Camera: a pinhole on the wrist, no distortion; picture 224 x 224 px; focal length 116.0 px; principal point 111.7 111.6 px. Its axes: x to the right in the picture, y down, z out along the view. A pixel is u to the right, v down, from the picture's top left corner.
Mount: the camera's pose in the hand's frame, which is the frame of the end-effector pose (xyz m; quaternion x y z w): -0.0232 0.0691 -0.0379 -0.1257 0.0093 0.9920 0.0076
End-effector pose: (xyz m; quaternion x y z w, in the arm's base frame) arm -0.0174 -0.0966 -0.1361 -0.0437 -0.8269 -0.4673 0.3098
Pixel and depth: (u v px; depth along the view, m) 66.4 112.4 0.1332
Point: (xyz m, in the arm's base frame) -0.0362 0.0272 -0.1257
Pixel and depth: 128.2 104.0 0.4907
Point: -0.0036 0.3477 -0.3257
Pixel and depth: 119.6 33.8 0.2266
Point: 0.0557 0.1898 -0.0836
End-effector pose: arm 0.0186 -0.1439 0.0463 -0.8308 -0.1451 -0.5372 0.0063
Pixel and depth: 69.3 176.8 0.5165
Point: 0.4336 0.1517 -0.1789
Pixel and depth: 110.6 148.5 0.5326
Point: 0.3670 -0.0141 -0.3082
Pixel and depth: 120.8 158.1 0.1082
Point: 0.0614 -0.1737 -0.0302
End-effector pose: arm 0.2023 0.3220 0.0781 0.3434 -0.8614 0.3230 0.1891
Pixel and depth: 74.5 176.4 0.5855
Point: 0.3143 -0.2182 -0.2305
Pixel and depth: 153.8 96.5 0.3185
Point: 0.2408 0.3228 -0.2630
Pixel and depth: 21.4 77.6 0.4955
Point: -0.1689 -0.0314 -0.2756
